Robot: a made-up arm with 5 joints. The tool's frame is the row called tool.
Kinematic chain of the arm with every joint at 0, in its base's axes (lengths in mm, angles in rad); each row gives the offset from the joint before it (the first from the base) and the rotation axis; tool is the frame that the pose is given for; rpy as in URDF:
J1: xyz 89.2 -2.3 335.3 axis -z
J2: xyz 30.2 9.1 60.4 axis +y
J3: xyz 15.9 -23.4 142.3 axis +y
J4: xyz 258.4 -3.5 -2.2 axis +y
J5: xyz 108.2 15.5 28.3 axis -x
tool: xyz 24.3 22.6 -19.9 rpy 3.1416 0 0
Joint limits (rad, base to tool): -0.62..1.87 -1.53..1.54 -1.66..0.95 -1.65..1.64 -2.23..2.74
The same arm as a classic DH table. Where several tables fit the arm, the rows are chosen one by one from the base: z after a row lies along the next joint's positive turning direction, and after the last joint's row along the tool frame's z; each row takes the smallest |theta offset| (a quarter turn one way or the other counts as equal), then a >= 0, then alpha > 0; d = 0 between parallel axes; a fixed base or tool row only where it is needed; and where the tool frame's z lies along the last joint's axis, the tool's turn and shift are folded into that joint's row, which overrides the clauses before.
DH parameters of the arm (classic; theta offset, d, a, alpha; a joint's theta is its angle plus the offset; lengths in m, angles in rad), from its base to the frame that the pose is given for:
base (fixed): -0.0258 0 0.0892 3.1416
J1: -0.0258 -0.3957 0.0302 1.5708
J2: -1.4595 0 0.1432 0
J3: 1.468 0 0.2584 0
J4: 1.5623 -0.0023 -0.0283 -1.5708
J5: -1.5708 -0.1325 0.0226 -1.5708
tool (fixed): 1.5708 0.0199 0 0
Joint limits (rad, base to tool): -0.62..1.87 -1.53..1.54 -1.66..0.95 -1.65..1.64 -2.23..2.74

